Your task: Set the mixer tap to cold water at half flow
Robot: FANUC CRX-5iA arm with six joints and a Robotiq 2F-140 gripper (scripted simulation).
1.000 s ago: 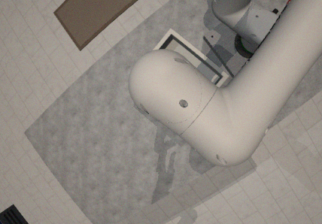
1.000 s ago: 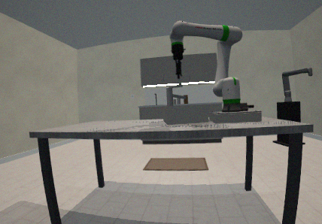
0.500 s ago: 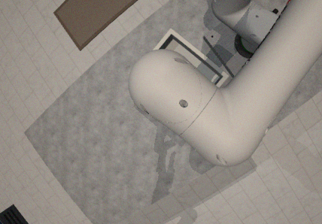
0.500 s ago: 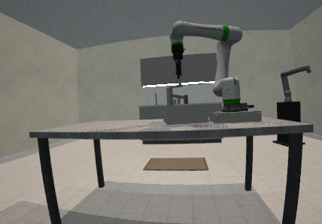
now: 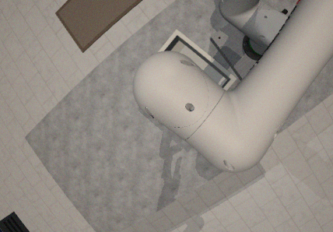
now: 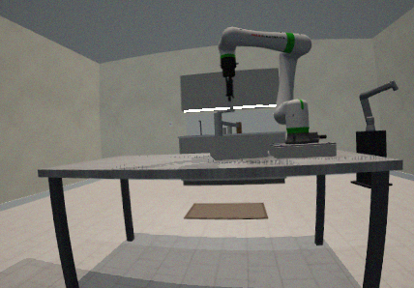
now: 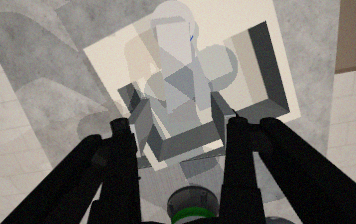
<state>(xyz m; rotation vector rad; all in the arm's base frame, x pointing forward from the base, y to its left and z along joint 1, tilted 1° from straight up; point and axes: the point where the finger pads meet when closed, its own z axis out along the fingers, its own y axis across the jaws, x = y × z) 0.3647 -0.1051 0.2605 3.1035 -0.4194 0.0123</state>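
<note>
Now: hand 50 mm above the grey tap lever, 30 mm short of it and 10 mm to the left of it. The rest, counted from my hand: sink basin: 280 mm below, 40 mm behind, 30 mm to the right; mixer tap: 90 mm below, 50 mm ahead, 20 mm to the right.
</note>
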